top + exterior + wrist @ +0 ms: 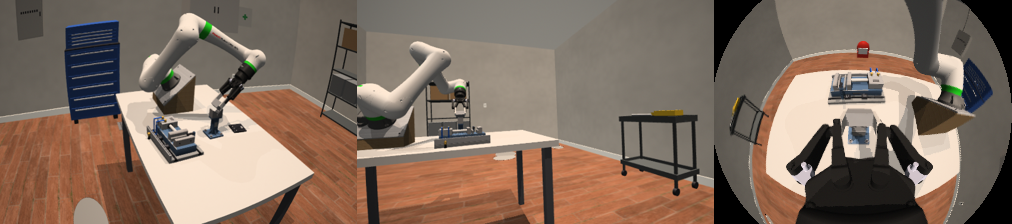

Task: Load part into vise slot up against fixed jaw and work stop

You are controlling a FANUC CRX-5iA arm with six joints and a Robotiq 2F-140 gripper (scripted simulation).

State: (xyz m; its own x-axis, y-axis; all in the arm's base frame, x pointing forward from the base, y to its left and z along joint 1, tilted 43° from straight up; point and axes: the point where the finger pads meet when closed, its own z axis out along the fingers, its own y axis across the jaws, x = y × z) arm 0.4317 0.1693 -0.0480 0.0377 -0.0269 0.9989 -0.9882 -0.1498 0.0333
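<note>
Now: the part 10 mm to the right of my hand and 20 mm below it. Round my hand: dark infeed plate (20 mm behind, 160 mm to the left, 200 mm below).
</note>
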